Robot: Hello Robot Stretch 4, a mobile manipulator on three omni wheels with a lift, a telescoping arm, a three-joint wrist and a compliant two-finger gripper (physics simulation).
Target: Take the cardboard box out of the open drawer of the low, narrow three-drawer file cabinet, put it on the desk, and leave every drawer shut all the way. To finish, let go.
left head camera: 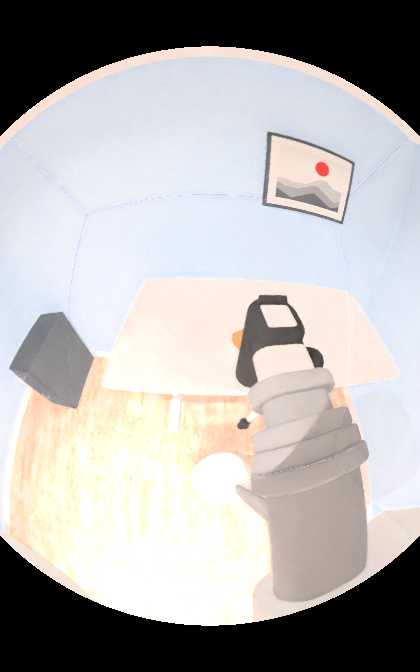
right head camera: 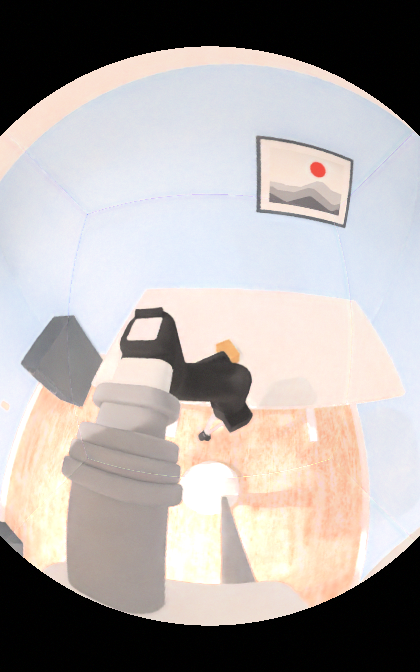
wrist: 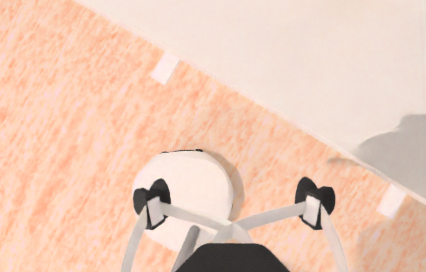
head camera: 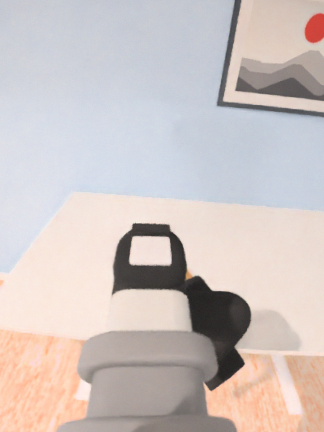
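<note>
The orange-brown cardboard box [right head camera: 228, 350] sits on the pale desk [head camera: 275, 250] [left head camera: 175, 340] [right head camera: 310, 340] [wrist: 300, 60]; parts of it are hidden behind the wrist. A sliver of the box [head camera: 188, 275] [left head camera: 237, 339] also shows in the head and left head views. My gripper [wrist: 232, 194] is open, with its fingertips wide apart and floor and a white round shape seen between them. It is off the desk's front edge, apart from the box. The three drawers of the low file cabinet cannot be made out in any view.
A dark grey cabinet-like block [left head camera: 57, 360] [right head camera: 62, 360] stands left of the desk. Part of another dark object [right head camera: 10, 540] shows at the lower left. The white round shape [left head camera: 221, 477] [right head camera: 205, 487] [wrist: 200, 175] is low in front of the desk. A framed picture [head camera: 280, 55] hangs on the wall.
</note>
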